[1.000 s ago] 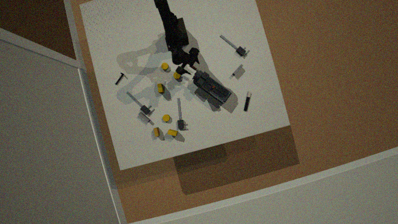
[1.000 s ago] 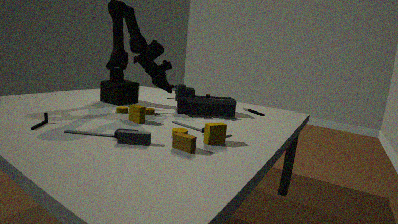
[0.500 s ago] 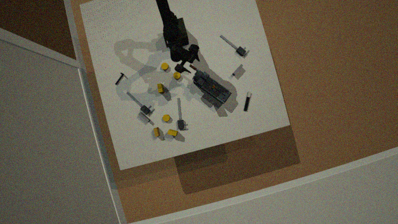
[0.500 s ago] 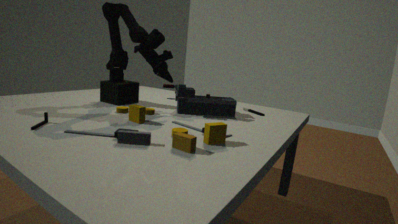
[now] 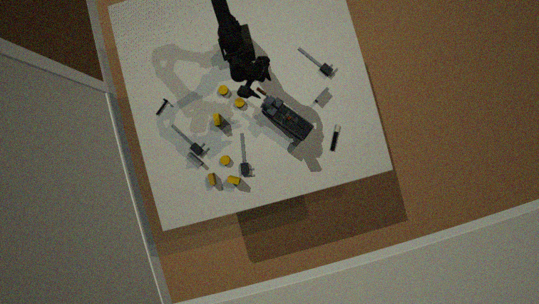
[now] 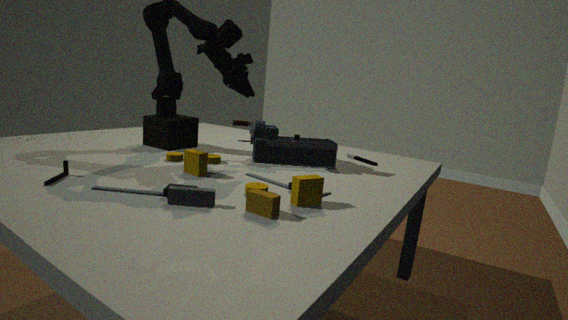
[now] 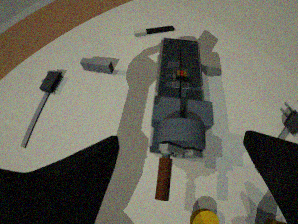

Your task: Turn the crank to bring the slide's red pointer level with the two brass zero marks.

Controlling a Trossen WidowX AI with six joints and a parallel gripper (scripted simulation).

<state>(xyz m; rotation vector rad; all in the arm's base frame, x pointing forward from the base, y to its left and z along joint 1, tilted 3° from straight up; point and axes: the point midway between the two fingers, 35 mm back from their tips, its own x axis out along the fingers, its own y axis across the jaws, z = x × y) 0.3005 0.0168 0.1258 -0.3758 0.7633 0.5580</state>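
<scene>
Now: gripper tip 140 mm short of the slide, 60 mm to the right of it and 120 mm above it. Also, from my gripper tip: black l-shaped key (210 mm behind, 510 mm to the right, 190 mm below); then black bar (320 mm ahead, 270 mm to the left, 190 mm below); then brown crank handle (30 mm behind, 10 mm to the right, 90 mm below).
</scene>
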